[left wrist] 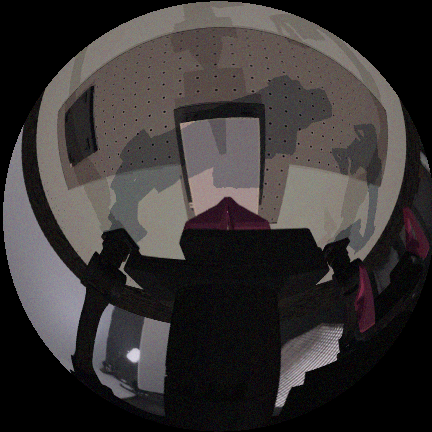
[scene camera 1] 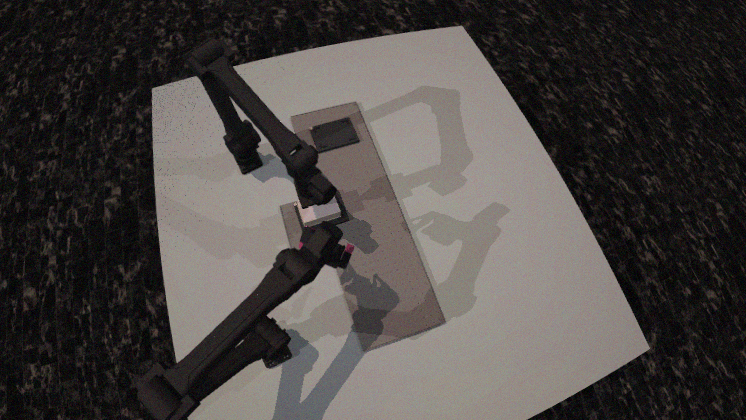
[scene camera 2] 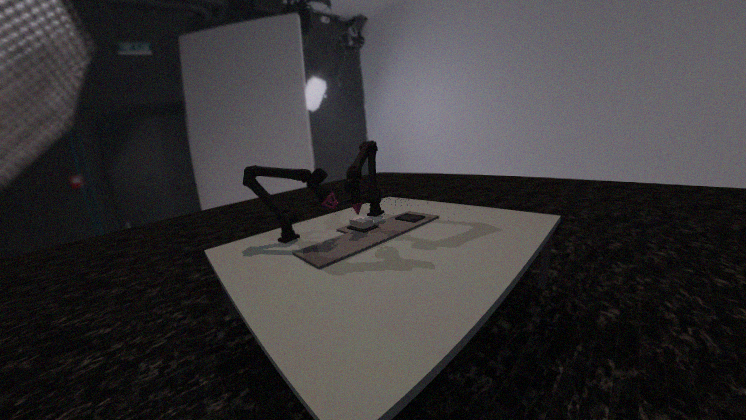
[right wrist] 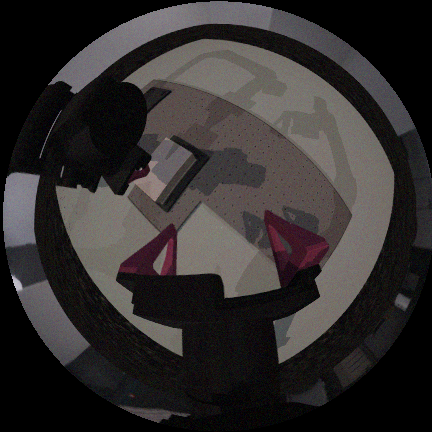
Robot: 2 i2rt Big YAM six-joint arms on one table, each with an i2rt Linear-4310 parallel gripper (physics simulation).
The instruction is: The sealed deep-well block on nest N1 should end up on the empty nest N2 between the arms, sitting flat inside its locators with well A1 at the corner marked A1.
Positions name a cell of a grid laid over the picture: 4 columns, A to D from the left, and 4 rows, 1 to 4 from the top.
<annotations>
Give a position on a pale deep-well block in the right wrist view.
B2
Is my right gripper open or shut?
Open.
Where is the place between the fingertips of my left gripper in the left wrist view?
At C2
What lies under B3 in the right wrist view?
My right gripper.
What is my right gripper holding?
Nothing.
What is my left gripper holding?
Nothing.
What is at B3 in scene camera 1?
A pale deep-well block.
</annotations>
